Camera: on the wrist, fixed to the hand. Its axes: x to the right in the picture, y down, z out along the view.
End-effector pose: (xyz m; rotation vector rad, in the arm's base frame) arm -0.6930 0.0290 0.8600 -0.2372 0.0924 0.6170
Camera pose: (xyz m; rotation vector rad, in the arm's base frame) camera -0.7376 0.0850 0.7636 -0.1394 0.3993 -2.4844
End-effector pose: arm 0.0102 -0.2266 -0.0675 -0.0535 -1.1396 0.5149
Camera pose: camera 0.0514 -0.1266 -0.1196 1.3068 0.4845 -1.8966
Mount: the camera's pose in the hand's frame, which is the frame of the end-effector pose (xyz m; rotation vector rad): 0.0103 0.0888 -0.0802 0.2302 0.7888 -2.9957
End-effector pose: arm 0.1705 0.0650 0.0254 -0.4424 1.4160 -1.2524
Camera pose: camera 0.1302 0.1230 -0.0717 0.9268 0.1522 1.4726
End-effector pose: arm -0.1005 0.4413 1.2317 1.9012 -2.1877 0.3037
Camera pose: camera -0.1870 0.4680 1.3106 1.9474 1.7714 0.3068
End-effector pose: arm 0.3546 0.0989 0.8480 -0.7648 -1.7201 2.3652
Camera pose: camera 0.4000 0.1407 0.7450 0.7187 -0.3715 -0.1347
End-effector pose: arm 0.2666 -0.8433 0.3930 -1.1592 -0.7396 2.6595
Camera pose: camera 0.3226 -0.8866 0.2960 0.0230 -0.5952 -0.2755
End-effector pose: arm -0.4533 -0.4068 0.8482 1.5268 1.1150 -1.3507
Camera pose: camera -0.3445 -0.3559 0.8480 0.5627 -1.4699 0.6156
